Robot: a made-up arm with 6 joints.
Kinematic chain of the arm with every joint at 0, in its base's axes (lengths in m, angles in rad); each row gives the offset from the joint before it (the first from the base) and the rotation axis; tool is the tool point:
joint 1: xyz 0 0 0.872 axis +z
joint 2: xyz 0.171 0 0 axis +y
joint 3: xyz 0 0 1.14 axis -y
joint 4: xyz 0 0 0.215 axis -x
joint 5: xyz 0.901 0 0 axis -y
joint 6: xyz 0.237 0 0 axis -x
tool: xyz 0 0 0
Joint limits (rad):
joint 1: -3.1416..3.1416
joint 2: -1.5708..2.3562
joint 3: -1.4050..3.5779
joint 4: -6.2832..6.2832
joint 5: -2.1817..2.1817
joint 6: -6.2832..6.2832
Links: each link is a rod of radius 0.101 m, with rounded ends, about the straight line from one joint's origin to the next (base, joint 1, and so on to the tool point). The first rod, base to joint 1, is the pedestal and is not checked.
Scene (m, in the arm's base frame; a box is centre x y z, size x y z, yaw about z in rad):
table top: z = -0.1
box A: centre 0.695 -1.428 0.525 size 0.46 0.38 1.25 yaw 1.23
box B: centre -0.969 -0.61 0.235 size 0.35 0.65 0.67 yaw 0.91
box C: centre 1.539 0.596 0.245 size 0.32 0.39 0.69 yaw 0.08
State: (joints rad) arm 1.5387 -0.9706 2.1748 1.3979 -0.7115 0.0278
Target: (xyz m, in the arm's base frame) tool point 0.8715 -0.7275 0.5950
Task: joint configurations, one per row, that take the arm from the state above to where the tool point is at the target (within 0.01 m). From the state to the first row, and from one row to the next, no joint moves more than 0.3 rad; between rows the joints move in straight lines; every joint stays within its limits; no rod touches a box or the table.
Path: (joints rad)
1: 1.5594 -0.9982 2.4554 1.4010 -0.9752 0.0947
2: 1.5800 -1.0259 2.7360 1.4042 -1.2390 0.1615
3: 1.6007 -1.0535 3.0167 1.4073 -1.5027 0.2284
4: 1.6213 -1.0811 3.2973 1.4105 -1.7665 0.2953
5: 1.6420 -1.1088 3.5779 1.4136 -2.0302 0.3622
6: 1.8004 -1.0570 3.4901 1.4497 -1.7599 0.2786
7: 1.9587 -1.0053 3.4023 1.4858 -1.4896 0.1950
8: 2.1171 -0.9535 3.3145 1.5219 -1.2194 0.1114
9: 2.2755 -0.9018 3.2267 1.5579 -0.9491 0.0278

